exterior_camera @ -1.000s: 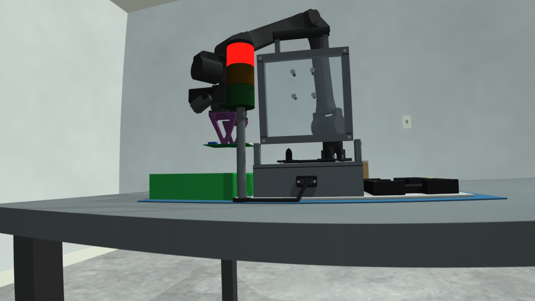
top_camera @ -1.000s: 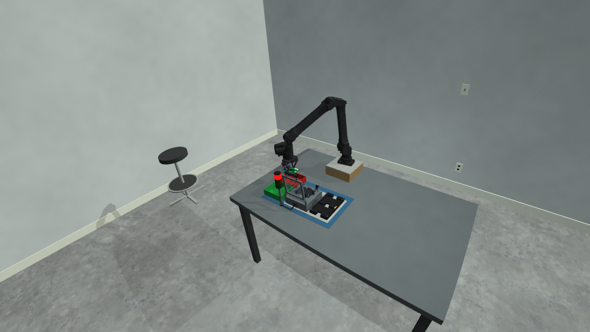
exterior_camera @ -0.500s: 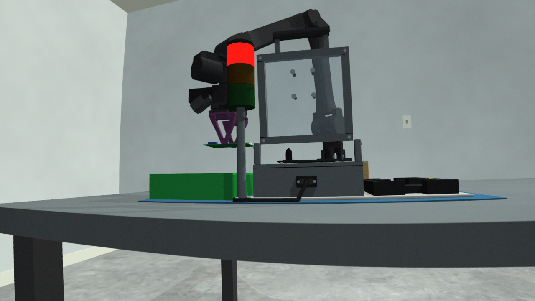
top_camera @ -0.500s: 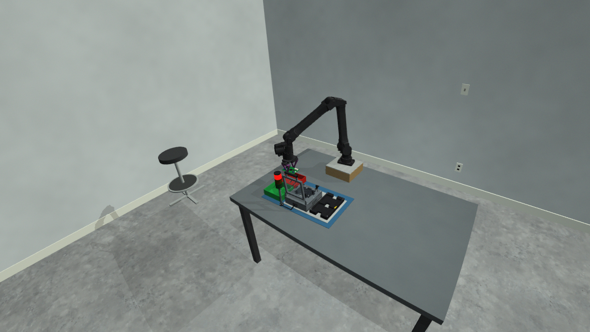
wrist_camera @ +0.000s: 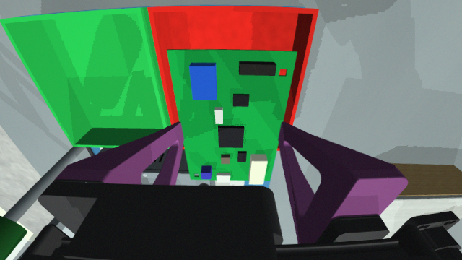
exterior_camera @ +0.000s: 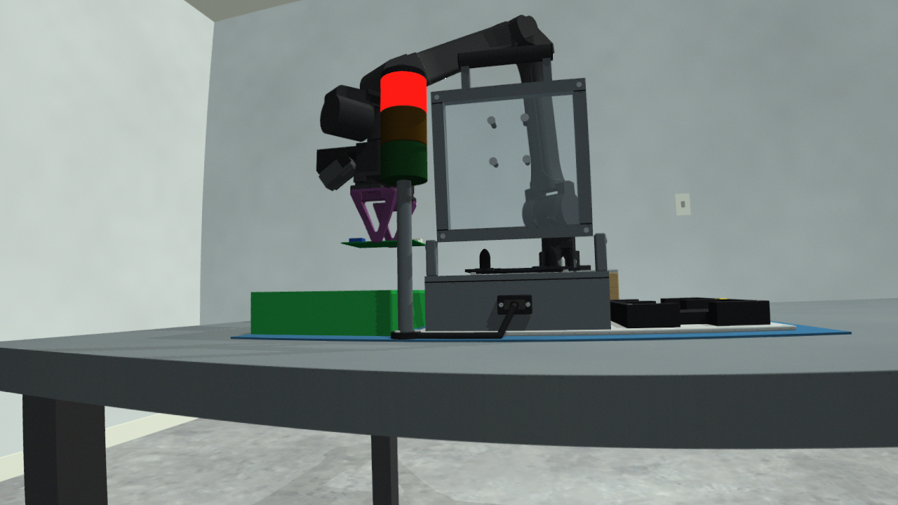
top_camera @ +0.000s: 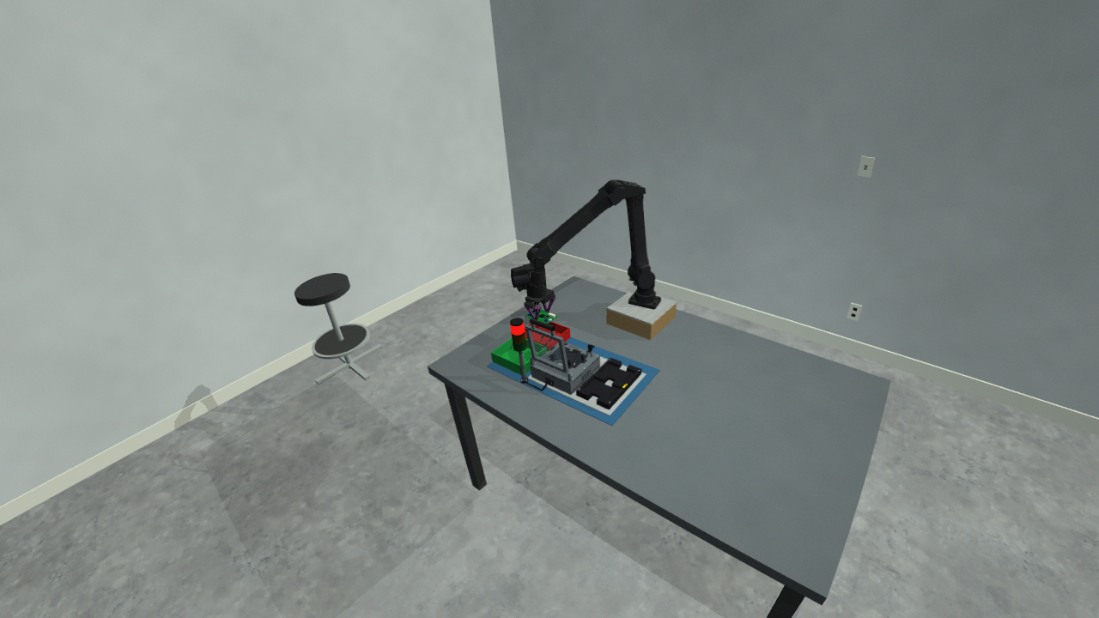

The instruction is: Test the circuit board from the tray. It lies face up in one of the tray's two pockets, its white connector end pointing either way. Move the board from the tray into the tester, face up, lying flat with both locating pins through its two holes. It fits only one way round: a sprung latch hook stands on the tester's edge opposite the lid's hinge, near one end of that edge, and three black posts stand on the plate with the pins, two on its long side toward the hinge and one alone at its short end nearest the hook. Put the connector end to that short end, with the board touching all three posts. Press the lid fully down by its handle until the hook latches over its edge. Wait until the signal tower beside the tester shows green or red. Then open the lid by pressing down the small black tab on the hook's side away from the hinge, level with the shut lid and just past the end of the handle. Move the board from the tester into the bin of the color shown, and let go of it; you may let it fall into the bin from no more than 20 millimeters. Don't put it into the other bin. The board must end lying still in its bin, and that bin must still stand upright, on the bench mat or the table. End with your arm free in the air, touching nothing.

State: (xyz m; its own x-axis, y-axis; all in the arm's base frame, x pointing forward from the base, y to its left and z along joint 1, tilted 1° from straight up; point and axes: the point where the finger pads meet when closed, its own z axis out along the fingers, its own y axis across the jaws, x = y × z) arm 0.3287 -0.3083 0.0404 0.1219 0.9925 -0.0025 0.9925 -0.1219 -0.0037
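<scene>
Right now the green circuit board is right at my hand. Also, from my hand: green bin (150 mm ahead, 20 mm to the right, 110 mm below); then red bin (110 mm below); then black tester plate (140 mm ahead, 190 mm to the left, 50 mm below).
</scene>
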